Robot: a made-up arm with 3 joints. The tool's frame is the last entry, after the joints. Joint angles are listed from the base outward.
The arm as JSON. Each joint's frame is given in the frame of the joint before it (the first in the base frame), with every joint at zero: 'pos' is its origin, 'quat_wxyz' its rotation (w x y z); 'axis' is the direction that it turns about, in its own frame. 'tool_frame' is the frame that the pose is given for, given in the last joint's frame.
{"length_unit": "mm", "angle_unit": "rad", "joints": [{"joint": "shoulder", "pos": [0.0, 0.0, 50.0], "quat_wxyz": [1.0, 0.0, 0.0, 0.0], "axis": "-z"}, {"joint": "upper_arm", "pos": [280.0, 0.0, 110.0], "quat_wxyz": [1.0, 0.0, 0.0, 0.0], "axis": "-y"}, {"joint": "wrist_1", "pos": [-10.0, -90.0, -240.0], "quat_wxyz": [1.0, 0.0, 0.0, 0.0], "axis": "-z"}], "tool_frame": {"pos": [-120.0, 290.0, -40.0], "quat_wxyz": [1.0, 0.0, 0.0, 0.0]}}
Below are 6 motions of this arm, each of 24 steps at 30 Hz.
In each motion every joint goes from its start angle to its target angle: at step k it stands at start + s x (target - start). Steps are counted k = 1, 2, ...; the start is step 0. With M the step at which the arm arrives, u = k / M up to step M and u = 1 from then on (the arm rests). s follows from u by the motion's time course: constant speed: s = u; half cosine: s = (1 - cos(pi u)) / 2; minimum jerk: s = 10 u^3 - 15 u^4 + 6 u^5.
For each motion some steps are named. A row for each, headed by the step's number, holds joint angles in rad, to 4 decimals.
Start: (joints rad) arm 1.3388 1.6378 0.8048
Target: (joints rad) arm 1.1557 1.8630 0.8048
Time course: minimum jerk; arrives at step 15
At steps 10, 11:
10: 1.1941 1.8157 0.8048
11: 1.1780 1.8356 0.8048

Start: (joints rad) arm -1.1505 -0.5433 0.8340
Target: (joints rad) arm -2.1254 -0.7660 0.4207
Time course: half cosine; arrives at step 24
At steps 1, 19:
1: -1.1547 -0.5443 0.8322
19: -2.0247 -0.7430 0.4634

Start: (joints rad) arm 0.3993 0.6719 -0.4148
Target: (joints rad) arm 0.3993 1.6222 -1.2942
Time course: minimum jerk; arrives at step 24
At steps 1, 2, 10, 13, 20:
1: 0.3993 0.6725 -0.4154
2: 0.3993 0.6767 -0.4193
10: 0.3993 1.0013 -0.7196
13: 0.3993 1.2209 -0.9229
20: 0.3993 1.5885 -1.2630

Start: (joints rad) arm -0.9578 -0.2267 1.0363
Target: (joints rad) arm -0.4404 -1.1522 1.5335
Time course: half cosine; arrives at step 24
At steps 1, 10, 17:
1: -0.9556 -0.2307 1.0384
10: -0.7661 -0.5697 1.2206
17: -0.5416 -0.9712 1.4362

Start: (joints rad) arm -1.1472 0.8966 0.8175
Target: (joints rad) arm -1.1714 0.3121 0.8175
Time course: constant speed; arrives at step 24
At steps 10, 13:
10: -1.1573 0.6531 0.8175
13: -1.1603 0.5800 0.8175

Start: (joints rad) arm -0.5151 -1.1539 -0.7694
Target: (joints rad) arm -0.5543 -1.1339 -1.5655
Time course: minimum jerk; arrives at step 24
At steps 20, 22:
20: -0.5529 -1.1346 -1.5372
22: -0.5541 -1.1340 -1.5614

